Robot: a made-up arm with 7 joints.
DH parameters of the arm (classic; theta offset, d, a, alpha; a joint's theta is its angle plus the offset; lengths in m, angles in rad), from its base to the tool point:
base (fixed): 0 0.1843 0 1.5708
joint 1: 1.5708 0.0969 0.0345 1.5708
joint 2: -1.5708 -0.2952 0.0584 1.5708
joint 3: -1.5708 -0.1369 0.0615 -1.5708
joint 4: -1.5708 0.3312 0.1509 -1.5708
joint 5: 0 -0.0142 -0.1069 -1.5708
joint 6: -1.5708 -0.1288 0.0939 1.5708
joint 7: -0.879 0 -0.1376 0
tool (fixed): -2.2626 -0.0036 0 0
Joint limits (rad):
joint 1: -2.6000..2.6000
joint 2: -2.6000..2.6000
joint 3: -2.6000..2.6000
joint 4: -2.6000..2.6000
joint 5: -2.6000..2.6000
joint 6: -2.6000..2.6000
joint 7: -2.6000..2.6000
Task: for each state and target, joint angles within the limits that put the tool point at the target. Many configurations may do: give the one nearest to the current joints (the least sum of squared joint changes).
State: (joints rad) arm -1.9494 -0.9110 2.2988 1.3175 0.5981 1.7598 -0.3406
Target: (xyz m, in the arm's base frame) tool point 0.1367 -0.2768 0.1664
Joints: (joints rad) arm -1.7027 -0.2599 2.6000 0.9288 0.6385 1.9276 -0.3003
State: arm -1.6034 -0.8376 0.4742 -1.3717 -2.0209 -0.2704 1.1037
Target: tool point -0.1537 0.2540 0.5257
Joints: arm -1.4191 -0.8813 0.1367 -1.4267 -1.4641 -0.3079 1.3272
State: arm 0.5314 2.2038 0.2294 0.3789 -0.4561 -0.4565 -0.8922
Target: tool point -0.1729 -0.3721 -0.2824
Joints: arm 1.2469 2.6000 -0.2207 0.3999 -0.7392 -0.6014 -0.9998
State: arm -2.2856 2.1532 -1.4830 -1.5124 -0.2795 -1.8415 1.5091
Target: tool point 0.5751 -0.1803 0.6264
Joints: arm -2.6000 2.2147 -1.6098 -1.5639 -0.6586 -1.9224 1.2939
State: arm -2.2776 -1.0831 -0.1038 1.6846 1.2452 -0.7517 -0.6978
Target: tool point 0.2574 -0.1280 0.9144
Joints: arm -2.6000 -1.9609 -0.2562 1.4859 1.4159 -0.9004 -0.6668
